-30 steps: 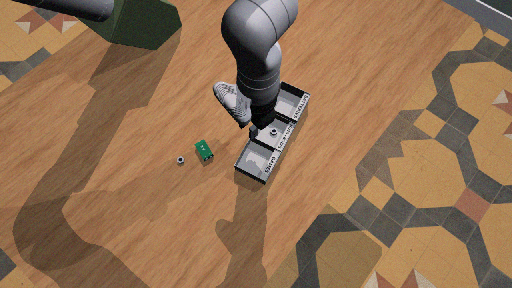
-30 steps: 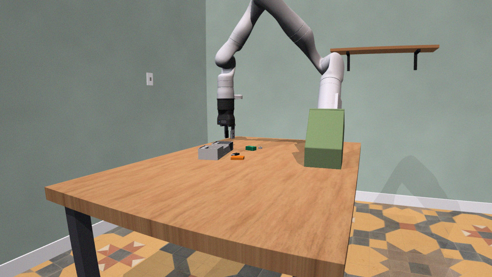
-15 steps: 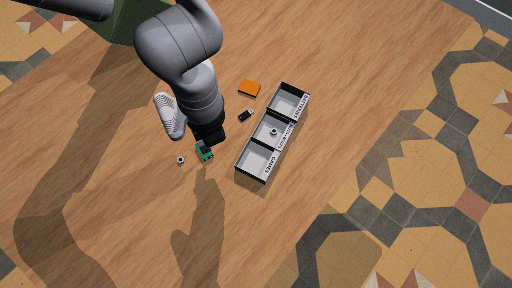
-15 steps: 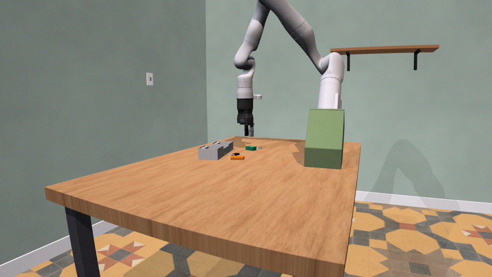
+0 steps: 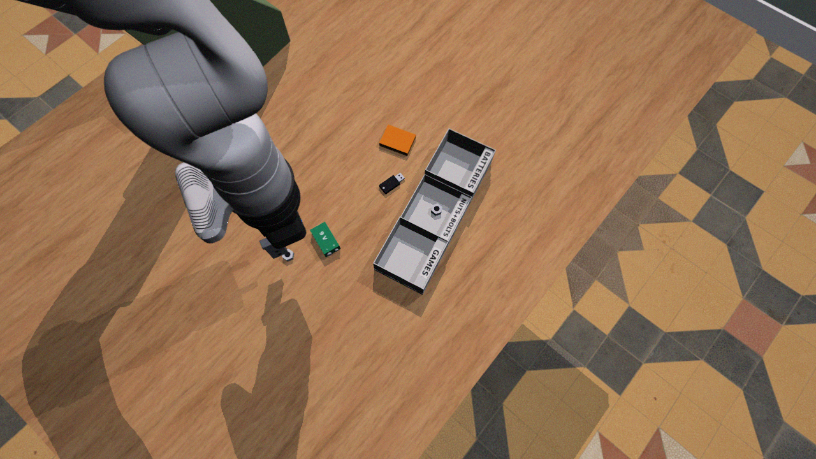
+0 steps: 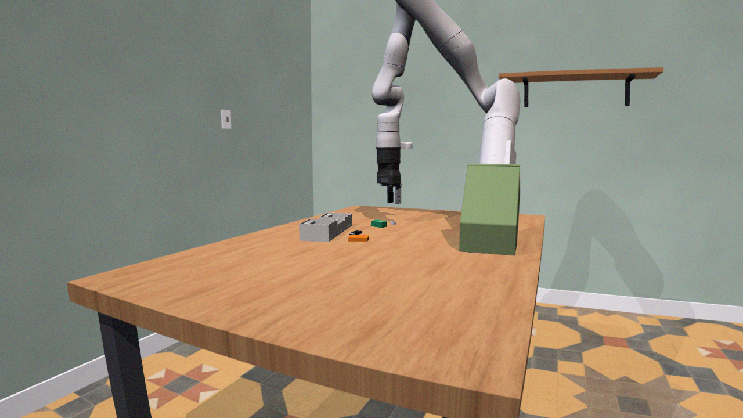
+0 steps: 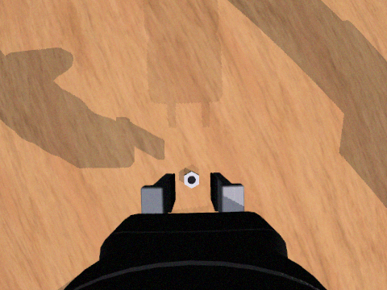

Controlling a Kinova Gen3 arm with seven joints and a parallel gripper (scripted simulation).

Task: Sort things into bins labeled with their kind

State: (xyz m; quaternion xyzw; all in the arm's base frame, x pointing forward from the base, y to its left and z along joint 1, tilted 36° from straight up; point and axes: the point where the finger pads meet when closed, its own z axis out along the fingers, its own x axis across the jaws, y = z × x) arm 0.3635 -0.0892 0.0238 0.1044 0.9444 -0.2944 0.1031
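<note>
My gripper is now 100 mm short of the bin row, 220 mm to the right of it and 60 mm above it. Round my hand: black USB stick (10 mm ahead, 210 mm to the left, 80 mm below); then flat orange box (40 mm behind, 260 mm to the left, 80 mm below); then green 9 v battery (30 mm ahead, 60 mm to the left, 80 mm below).
</note>
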